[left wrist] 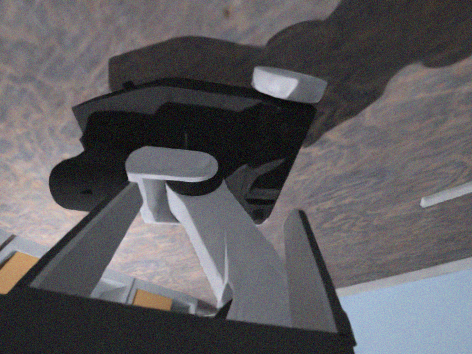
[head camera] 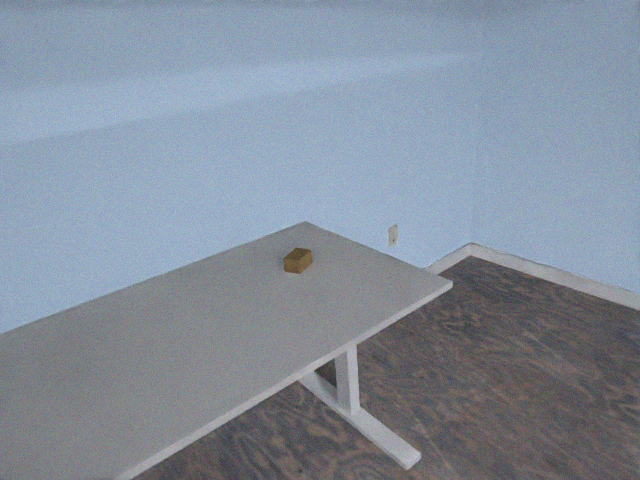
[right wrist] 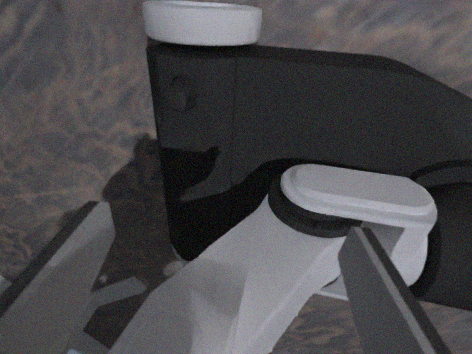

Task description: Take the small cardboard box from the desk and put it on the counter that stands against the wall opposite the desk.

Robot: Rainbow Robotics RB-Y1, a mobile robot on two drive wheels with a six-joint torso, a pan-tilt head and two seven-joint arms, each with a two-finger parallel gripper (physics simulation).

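Frame: origin at the robot's base, x down, y left, z ahead, level; centimetres.
Where they show: left gripper, between the fingertips: (left wrist: 214, 204); right gripper, between the fingertips: (right wrist: 229, 229).
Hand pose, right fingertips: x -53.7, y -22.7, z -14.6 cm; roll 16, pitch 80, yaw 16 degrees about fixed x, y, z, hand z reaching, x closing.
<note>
After its pixels a point has its place.
The small cardboard box (head camera: 297, 260) @(y 12.3, x -77.1, z 129.0 cm) sits on the grey desk (head camera: 222, 330) @(y 32.8, x -72.1, z 98.4 cm), near the desk's far right corner in the head camera view. My left gripper (left wrist: 214, 204) @(y 24.1, x -53.4, z -17.5 cm) is open, its two fingers wide apart, with my own base and a leg link showing beyond them. My right gripper (right wrist: 229, 229) @(y -22.7, x -53.7, z -14.6 cm) is open, its fingers wide apart with my own body behind them. Neither gripper is near the box, and neither shows in the head camera view. The counter cannot be made out for certain in these views.
A white desk leg (head camera: 348, 379) @(y -2.2, x -21.4, z 133.4 cm) with a long foot (head camera: 385, 439) stands under the desk's right end. A blue wall (head camera: 206, 180) @(y 45.3, x -98.7, z 157.8 cm) runs behind the desk and meets another at the right. Units with orange panels (left wrist: 152, 300) @(y -176.9, x -13.7, z -70.0 cm) show low in the left wrist view.
</note>
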